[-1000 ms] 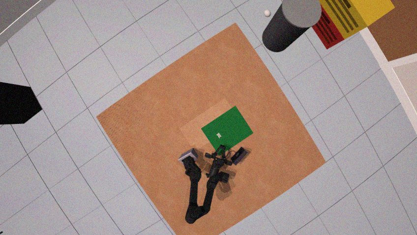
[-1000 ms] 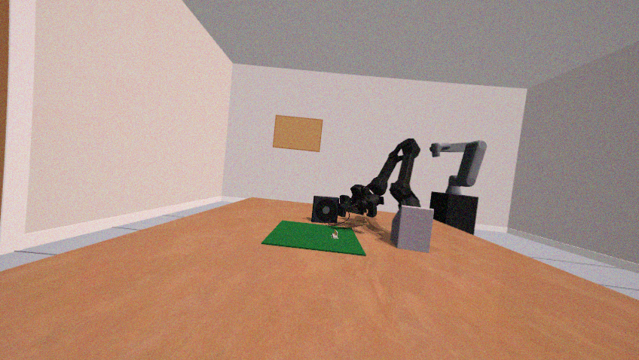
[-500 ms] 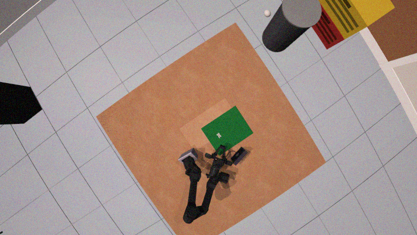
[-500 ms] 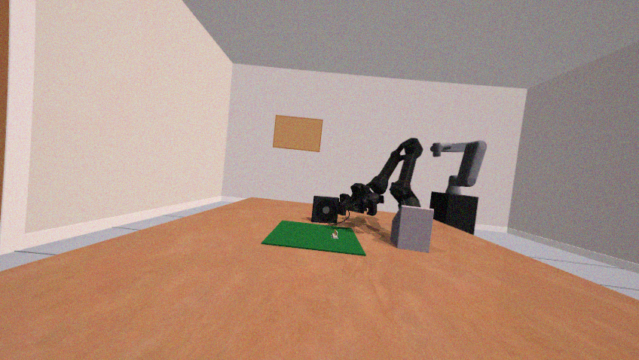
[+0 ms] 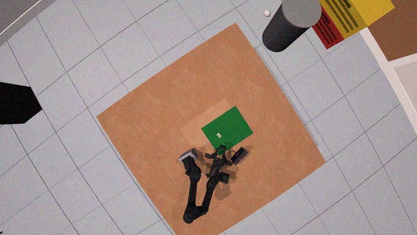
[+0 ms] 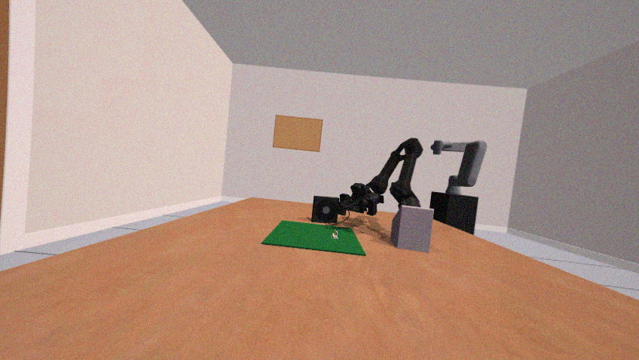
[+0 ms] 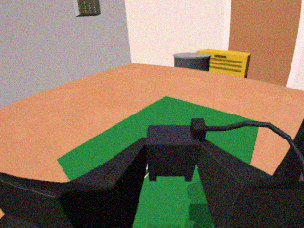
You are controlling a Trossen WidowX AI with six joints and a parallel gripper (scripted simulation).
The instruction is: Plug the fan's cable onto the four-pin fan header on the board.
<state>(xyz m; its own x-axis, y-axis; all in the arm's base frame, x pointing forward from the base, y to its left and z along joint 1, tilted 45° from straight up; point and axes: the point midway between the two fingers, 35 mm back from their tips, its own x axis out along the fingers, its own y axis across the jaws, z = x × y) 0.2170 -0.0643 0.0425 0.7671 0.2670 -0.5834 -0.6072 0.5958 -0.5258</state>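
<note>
The dark fan lies 6 cm ahead of my gripper tip, 11 cm to the right of it and 4 cm below it. Round my gripper tip: black plug (1 cm below); white four-pin fan header (2 cm ahead, 7 cm to the left, 10 cm below); green board (9 cm ahead, 6 cm to the left, 11 cm below).
</note>
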